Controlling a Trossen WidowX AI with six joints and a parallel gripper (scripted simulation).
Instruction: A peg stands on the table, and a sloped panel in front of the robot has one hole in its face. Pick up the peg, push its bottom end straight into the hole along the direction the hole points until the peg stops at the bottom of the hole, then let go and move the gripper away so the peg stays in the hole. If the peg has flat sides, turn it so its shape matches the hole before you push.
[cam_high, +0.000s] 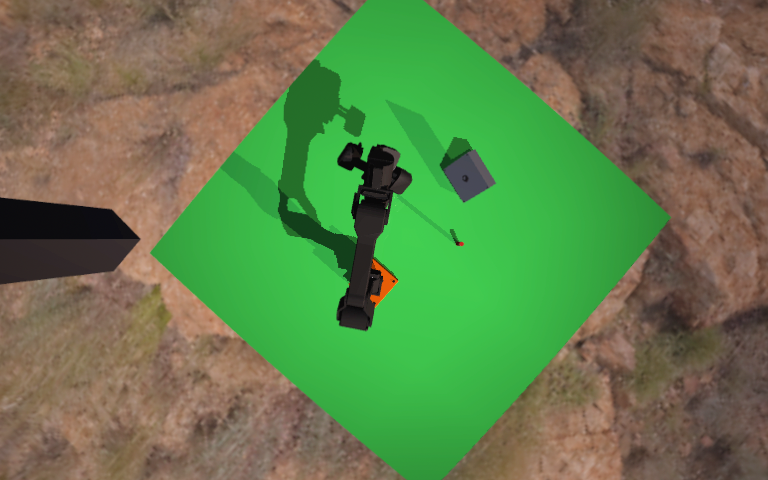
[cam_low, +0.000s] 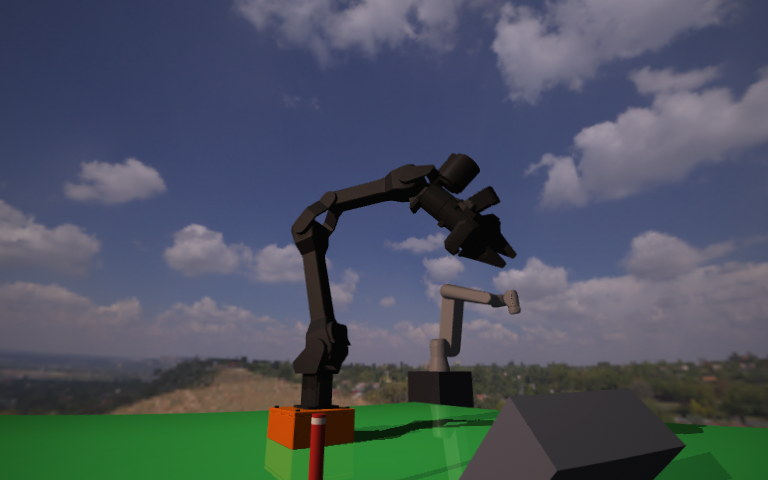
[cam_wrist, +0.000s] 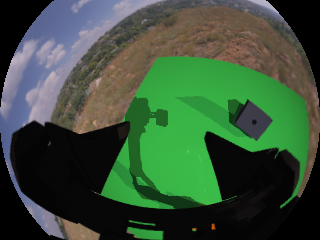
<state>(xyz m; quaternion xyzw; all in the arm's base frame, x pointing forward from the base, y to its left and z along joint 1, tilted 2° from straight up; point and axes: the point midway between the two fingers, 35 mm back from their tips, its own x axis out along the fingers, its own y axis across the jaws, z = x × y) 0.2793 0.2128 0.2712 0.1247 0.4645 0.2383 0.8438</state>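
Now: gripper tip 36 cm to the left of the round red peg and 25 cm above it. The rest, counted from my gripper tip: sloped dark grey panel: 26 cm below, 23 cm to the right, 18 cm ahead.
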